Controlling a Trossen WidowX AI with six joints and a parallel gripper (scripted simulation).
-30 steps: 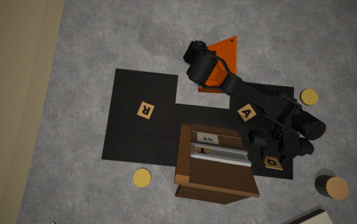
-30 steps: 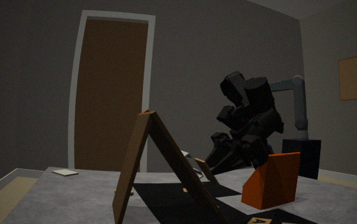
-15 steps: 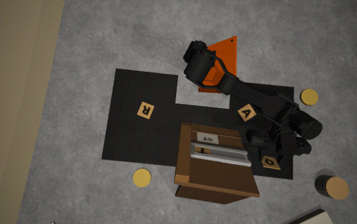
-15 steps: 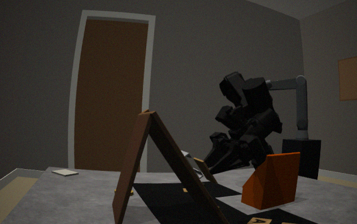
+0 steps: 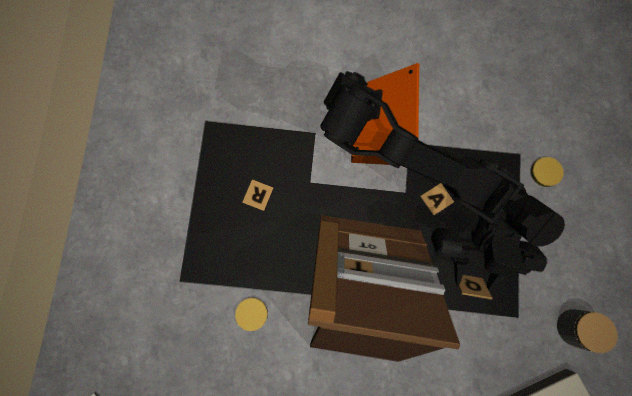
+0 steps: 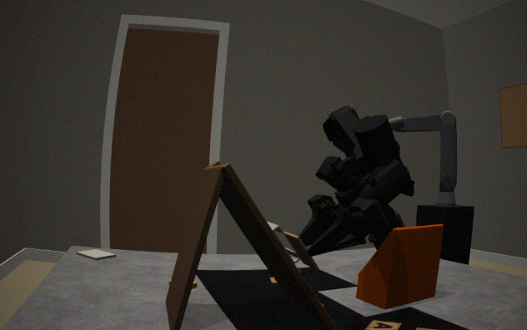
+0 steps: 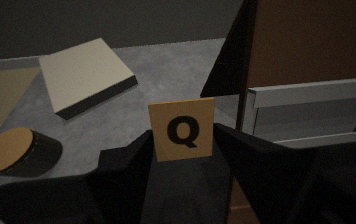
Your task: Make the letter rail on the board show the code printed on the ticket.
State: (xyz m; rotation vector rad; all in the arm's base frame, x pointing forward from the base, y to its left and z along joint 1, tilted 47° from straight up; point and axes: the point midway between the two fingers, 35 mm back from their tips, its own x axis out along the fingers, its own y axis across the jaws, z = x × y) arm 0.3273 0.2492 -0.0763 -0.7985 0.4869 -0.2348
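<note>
Right now my gripper tip is 50 mm past the white ticket, 190 mm to the left of it and 80 mm above it. From my gripper tip the other things lie so: black mat 160 mm behind, 220 mm to the right, 170 mm below; q tile right at my gripper tip.
</note>
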